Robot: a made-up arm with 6 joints. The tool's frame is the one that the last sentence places.
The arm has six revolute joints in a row. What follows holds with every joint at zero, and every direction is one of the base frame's. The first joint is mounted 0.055 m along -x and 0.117 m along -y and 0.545 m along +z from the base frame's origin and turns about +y. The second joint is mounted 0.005 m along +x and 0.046 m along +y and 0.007 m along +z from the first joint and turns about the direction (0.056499, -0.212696, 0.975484). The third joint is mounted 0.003 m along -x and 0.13 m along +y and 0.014 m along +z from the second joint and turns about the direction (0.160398, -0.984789, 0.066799). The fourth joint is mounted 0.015 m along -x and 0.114 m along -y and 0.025 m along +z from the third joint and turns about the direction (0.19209, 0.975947, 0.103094). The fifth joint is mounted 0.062 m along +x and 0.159 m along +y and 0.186 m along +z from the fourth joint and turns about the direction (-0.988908, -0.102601, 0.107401). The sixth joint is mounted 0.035 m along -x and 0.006 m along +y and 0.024 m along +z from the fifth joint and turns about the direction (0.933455, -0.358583, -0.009). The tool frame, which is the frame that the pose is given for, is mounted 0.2 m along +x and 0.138 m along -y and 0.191 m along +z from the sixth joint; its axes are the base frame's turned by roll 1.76, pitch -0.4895 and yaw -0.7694 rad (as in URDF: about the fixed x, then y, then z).
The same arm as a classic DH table. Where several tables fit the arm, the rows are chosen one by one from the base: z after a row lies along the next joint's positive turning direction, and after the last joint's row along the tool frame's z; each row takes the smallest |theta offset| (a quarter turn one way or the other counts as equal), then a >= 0, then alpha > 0; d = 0 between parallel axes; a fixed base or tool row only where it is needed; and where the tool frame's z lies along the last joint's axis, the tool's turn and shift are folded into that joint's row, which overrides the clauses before.
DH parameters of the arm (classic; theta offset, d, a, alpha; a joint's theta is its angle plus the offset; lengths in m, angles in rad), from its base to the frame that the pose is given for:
base (fixed): 0 0.545 -0.055 -1.5708
joint 1: 0.0579 -0.0694 0.0046 1.7851
joint 2: 0.1637 0.0314 0.0174 1.2832
joint 3: -1.1035 -0.0766 -0.0301 -2.7476
joint 4: 0.5813 0.1263 -0.1703 -1.8536
joint 5: 0.3291 0.0196 -0.0216 -2.6622
joint 6: 0.3952 0.2293 -0.2002 1.8776
tool (fixed): 2.1307 0.0231 0 0

